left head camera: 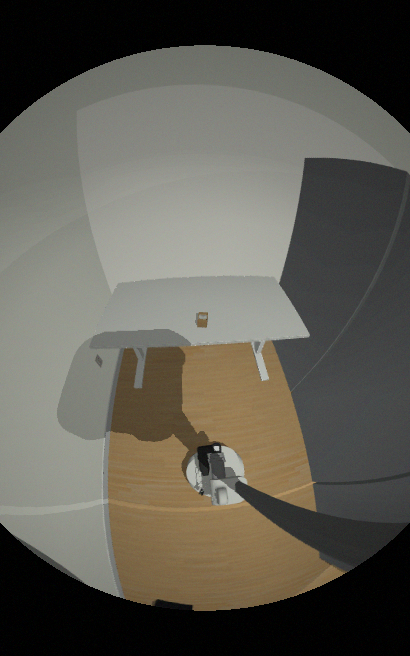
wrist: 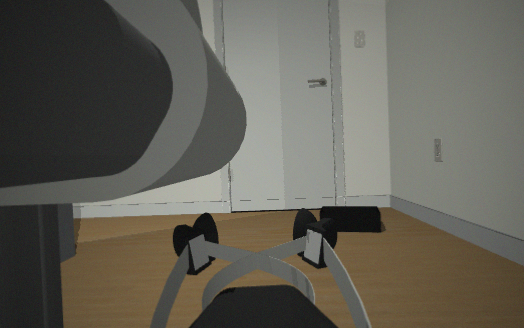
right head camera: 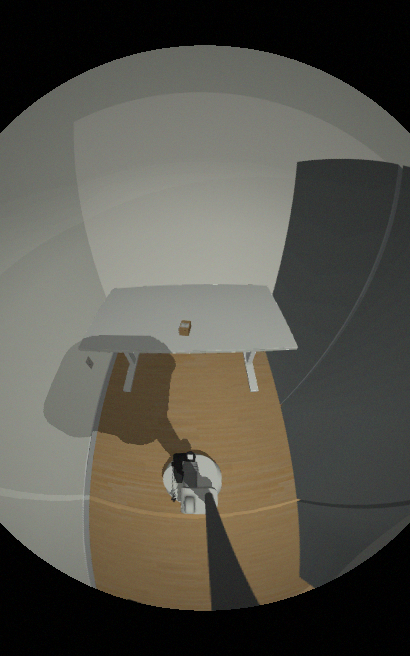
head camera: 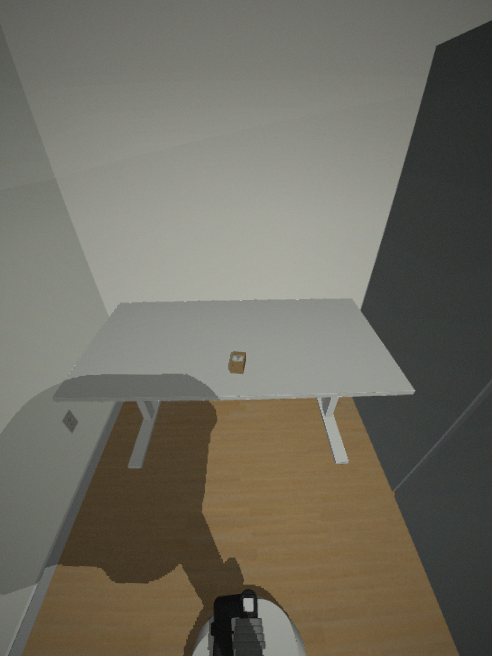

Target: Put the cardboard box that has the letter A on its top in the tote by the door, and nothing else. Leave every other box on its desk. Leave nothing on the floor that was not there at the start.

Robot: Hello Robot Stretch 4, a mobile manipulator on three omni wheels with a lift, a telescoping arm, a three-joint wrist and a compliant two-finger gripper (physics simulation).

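Places are measured from the robot's base along level axes (x down, y left, z ahead), in metres.
Where they show: gripper, fingertip midpoint: (left head camera: 208,494) (wrist: 255,229).
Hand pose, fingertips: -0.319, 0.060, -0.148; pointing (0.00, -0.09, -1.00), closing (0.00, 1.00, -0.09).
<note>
Each offset is from my fingertips to the centre of the thing, as dx, dy, dz. Level surfaces: height alone.
A small brown cardboard box {-0.398, -0.027, +1.060} (head camera: 237,365) (left head camera: 202,320) (right head camera: 184,328) stands on the white desk {dx -0.373} (head camera: 296,339) (left head camera: 250,305) (right head camera: 235,315), a little toward its front edge. Its top bears a pale label with a mark too small to read surely. The black tote {+0.297, +0.386, -1.489} (wrist: 351,219) lies on the floor by the door (wrist: 255,125) in the wrist view, beyond my right fingertip. My gripper (wrist: 255,229) is open, its two fingertips well apart with no thing between them. It points toward the door side, away from the desk and box.
A dark partition (head camera: 444,296) (left head camera: 345,310) (right head camera: 340,320) stands right of the desk, and a pale wall (head camera: 31,328) stands left. Desk legs (head camera: 332,431) (head camera: 144,434) reach the floor {dx +0.347} (head camera: 296,508). My round base (left head camera: 237,457) (right head camera: 212,467) stands between wall and partition.
</note>
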